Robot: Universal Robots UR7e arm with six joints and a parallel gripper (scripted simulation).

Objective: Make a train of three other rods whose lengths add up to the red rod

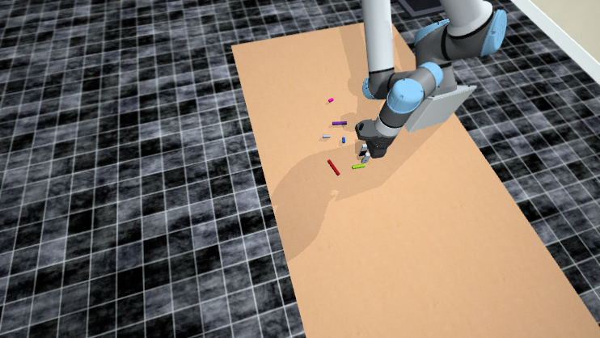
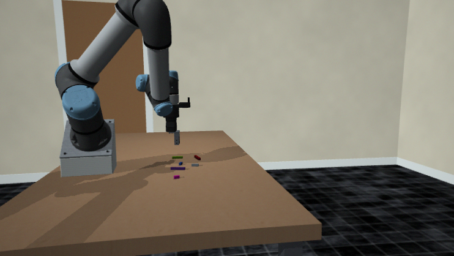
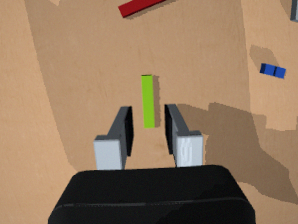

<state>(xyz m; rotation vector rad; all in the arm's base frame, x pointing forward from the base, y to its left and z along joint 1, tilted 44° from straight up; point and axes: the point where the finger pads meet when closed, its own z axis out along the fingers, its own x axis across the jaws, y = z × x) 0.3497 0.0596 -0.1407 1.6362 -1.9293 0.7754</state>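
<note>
Now: hand 8 cm above the lime rod. Also, from my hand: red rod (9 cm ahead, 8 cm below, 3 cm to the right); then purple rod (21 cm to the right, 8 cm below, 1 cm behind); then grey rod (17 cm to the right, 8 cm below, 6 cm ahead).
</note>
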